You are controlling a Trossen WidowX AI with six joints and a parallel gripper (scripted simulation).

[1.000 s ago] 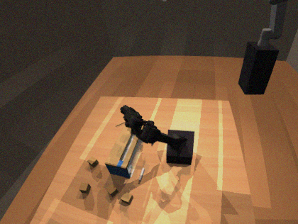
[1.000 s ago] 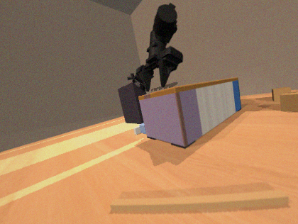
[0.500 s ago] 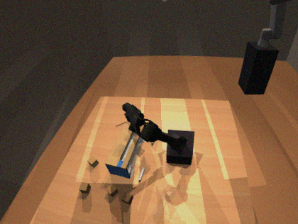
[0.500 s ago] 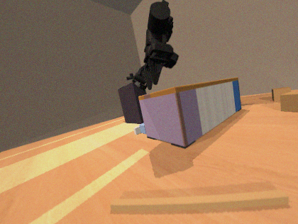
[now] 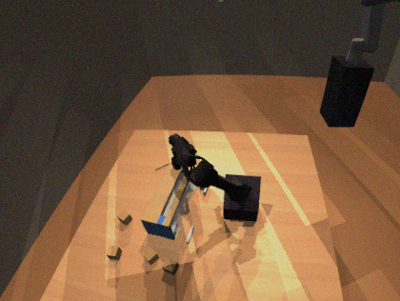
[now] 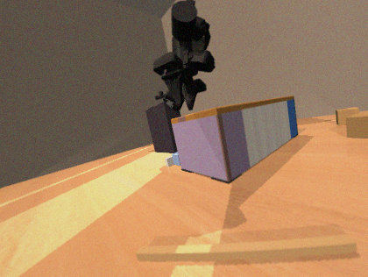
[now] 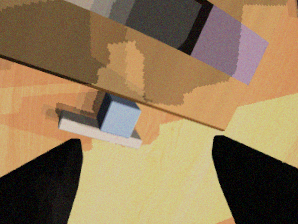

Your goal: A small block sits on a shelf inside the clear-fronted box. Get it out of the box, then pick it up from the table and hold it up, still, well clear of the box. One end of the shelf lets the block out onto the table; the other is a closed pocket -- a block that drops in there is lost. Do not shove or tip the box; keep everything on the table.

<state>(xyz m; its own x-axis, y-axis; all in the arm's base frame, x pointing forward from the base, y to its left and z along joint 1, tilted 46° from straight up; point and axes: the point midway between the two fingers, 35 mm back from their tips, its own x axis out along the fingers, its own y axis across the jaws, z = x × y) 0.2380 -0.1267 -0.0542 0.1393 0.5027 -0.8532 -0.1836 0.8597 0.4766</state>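
My gripper tip is now 14 cm above the block, 4 cm past it and 2 cm to the left of it. From my gripper tip the other things lie so: box (12 cm to the left, 9 cm below, 7 cm ahead); then thin stick (20 cm to the right, 20 cm ahead, 15 cm below).
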